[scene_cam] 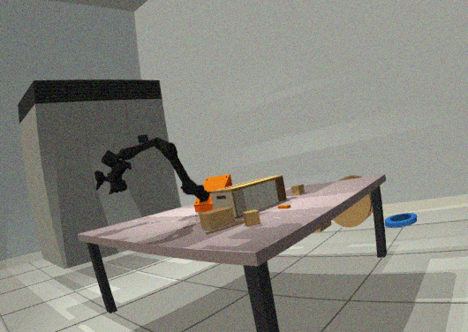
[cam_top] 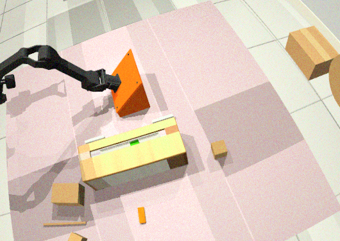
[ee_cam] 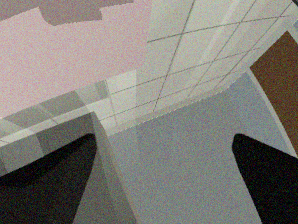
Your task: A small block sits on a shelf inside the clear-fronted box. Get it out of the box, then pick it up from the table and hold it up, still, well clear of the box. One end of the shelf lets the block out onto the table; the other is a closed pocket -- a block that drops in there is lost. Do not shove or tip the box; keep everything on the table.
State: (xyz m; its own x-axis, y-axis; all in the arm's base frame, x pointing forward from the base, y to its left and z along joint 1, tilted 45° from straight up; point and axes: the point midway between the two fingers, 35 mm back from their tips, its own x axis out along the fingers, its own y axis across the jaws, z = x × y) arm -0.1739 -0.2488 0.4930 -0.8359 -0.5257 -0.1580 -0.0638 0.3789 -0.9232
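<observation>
Now: the clear-fronted box 520 mm ahead of my gripper tip, 480 mm to the left of it and 150 mm below it. Also, from my gripper tip: thin stick (680 mm ahead, 210 mm below, 100 mm to the left); then green block (540 mm ahead, 500 mm to the left, 130 mm below); then orange piece (770 mm ahead, 410 mm to the left, 210 mm below).
</observation>
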